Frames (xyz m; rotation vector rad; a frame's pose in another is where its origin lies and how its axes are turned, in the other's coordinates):
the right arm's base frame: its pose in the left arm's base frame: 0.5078 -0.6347 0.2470 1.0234 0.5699 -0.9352
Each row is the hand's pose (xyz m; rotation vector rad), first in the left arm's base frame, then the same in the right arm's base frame.
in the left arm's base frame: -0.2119 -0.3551 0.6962 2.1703 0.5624 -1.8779
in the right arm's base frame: -0.8177 -0.3567 -0.0458 1.2571 0.2817 -0.6991
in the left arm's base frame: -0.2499 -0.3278 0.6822 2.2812 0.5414 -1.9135
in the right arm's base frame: -0.8364 -0.3903 -0.0758 1.3590 0.3157 -0.7238
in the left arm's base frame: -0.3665 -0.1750 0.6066 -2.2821 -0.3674 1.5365
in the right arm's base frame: -0.8950 -0.4943 -0.2444 1.8369 0.5613 -0.7880
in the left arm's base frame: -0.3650 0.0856 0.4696 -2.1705 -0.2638 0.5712
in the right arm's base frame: -0.8875 -0.5025 -0.5386 2.3521 1.2490 -0.4790
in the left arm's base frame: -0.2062 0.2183 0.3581 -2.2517 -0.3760 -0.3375
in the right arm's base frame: -0.7716 -0.3894 -0.7090 2.1976 1.9370 0.2588
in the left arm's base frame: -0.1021 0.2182 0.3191 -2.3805 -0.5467 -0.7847
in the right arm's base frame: -0.6888 -0.3176 -0.7275 1.7991 2.1385 0.6648
